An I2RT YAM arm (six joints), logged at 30 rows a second.
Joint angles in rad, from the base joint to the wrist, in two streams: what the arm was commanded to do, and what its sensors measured. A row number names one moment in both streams.
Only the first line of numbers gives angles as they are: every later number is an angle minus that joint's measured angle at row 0.
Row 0, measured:
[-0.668, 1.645, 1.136, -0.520, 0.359, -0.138]
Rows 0 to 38, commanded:
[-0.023, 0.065, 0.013, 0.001, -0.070, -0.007]
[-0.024, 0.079, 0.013, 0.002, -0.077, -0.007]
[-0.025, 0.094, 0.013, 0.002, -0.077, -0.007]
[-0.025, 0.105, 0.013, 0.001, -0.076, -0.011]
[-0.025, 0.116, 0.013, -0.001, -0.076, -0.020]
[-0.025, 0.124, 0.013, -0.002, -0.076, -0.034]
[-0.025, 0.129, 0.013, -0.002, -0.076, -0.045]
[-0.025, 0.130, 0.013, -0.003, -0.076, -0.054]
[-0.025, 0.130, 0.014, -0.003, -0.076, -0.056]
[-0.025, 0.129, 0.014, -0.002, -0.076, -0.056]
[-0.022, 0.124, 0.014, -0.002, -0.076, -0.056]
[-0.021, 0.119, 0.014, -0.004, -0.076, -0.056]
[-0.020, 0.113, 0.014, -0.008, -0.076, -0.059]
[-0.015, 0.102, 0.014, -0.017, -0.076, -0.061]
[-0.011, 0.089, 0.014, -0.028, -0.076, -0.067]
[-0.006, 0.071, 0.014, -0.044, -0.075, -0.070]
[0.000, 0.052, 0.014, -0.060, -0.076, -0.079]
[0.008, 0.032, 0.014, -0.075, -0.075, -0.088]
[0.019, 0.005, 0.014, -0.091, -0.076, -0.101]
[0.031, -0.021, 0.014, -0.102, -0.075, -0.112]
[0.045, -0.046, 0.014, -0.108, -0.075, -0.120]
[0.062, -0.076, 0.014, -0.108, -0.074, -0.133]
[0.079, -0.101, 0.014, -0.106, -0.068, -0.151]
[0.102, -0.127, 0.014, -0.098, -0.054, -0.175]
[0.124, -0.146, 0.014, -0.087, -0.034, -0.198]
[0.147, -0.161, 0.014, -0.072, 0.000, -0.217]
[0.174, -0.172, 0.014, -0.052, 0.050, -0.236]
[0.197, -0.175, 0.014, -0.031, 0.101, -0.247]
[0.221, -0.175, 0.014, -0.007, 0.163, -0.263]
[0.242, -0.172, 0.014, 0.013, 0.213, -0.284]
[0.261, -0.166, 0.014, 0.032, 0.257, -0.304]
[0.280, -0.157, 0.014, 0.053, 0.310, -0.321]
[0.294, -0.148, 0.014, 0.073, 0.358, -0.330]
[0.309, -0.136, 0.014, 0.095, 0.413, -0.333]
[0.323, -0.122, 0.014, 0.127, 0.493, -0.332]
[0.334, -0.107, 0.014, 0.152, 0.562, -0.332]
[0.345, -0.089, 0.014, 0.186, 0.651, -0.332]
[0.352, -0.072, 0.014, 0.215, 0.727, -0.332]
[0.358, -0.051, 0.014, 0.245, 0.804, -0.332]
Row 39, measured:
[0.341, -0.097, 0.000, 0.212, 0.490, -0.311]
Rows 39 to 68, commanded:
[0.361, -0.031, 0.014, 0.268, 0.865, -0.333]
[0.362, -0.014, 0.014, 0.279, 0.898, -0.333]
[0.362, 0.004, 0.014, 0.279, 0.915, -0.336]
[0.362, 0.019, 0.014, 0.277, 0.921, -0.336]
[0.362, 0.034, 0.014, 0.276, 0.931, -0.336]
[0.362, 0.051, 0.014, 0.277, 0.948, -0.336]
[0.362, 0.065, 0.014, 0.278, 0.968, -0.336]
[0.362, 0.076, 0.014, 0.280, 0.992, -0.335]
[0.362, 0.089, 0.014, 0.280, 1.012, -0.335]
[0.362, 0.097, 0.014, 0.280, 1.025, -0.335]
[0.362, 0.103, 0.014, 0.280, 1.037, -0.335]
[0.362, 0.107, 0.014, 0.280, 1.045, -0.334]
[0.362, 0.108, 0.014, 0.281, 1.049, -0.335]
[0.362, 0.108, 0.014, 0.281, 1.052, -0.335]
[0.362, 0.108, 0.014, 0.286, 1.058, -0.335]
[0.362, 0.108, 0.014, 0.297, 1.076, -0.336]
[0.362, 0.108, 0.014, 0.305, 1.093, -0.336]
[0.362, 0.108, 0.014, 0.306, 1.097, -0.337]
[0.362, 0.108, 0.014, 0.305, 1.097, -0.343]
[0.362, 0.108, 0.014, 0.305, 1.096, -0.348]
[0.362, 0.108, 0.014, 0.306, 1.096, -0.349]
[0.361, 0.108, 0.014, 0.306, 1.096, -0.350]
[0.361, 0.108, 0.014, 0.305, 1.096, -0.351]
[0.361, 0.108, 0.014, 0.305, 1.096, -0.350]
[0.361, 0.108, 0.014, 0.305, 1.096, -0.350]
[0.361, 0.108, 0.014, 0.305, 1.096, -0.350]
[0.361, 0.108, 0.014, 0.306, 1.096, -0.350]
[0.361, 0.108, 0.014, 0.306, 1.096, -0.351]
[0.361, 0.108, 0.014, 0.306, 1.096, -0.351]
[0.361, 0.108, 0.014, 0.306, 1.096, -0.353]
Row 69, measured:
[0.358, 0.105, 0.000, 0.302, 1.066, -0.341]
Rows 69 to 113, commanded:
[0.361, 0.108, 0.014, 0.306, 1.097, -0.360]
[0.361, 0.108, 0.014, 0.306, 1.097, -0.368]
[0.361, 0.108, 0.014, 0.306, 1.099, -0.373]
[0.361, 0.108, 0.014, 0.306, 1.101, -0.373]
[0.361, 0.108, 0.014, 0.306, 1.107, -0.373]
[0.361, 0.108, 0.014, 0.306, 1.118, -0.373]
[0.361, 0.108, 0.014, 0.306, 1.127, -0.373]
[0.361, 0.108, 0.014, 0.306, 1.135, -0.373]
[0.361, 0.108, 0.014, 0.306, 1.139, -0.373]
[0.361, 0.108, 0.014, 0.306, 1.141, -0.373]
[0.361, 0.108, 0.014, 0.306, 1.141, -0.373]
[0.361, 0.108, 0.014, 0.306, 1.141, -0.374]
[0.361, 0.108, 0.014, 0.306, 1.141, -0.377]
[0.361, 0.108, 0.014, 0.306, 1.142, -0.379]
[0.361, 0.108, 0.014, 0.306, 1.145, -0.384]
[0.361, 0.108, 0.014, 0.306, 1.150, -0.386]
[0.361, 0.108, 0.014, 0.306, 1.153, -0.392]
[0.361, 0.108, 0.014, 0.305, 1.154, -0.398]
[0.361, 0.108, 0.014, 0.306, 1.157, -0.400]
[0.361, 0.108, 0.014, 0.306, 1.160, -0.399]
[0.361, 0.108, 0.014, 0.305, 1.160, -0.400]
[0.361, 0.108, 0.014, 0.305, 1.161, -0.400]
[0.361, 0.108, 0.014, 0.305, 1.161, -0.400]
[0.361, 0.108, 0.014, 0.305, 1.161, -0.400]
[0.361, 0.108, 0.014, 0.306, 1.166, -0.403]
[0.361, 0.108, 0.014, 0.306, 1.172, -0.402]
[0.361, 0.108, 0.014, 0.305, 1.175, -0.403]
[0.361, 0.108, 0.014, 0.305, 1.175, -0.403]
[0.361, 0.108, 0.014, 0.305, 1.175, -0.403]
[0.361, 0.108, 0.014, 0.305, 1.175, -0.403]
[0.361, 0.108, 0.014, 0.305, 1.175, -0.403]
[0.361, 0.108, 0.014, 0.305, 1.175, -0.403]
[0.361, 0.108, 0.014, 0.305, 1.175, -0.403]
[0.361, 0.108, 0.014, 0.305, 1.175, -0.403]
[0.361, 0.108, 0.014, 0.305, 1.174, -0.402]
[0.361, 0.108, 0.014, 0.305, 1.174, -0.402]
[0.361, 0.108, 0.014, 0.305, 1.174, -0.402]
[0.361, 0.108, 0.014, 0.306, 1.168, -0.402]
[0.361, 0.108, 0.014, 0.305, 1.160, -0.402]
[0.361, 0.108, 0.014, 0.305, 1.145, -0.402]
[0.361, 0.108, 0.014, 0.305, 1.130, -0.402]
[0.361, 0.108, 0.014, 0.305, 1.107, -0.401]
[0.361, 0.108, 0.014, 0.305, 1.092, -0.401]
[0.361, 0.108, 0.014, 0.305, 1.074, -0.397]
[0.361, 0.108, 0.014, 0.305, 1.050, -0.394]
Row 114, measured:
[0.358, 0.105, 0.000, 0.304, 1.111, -0.406]
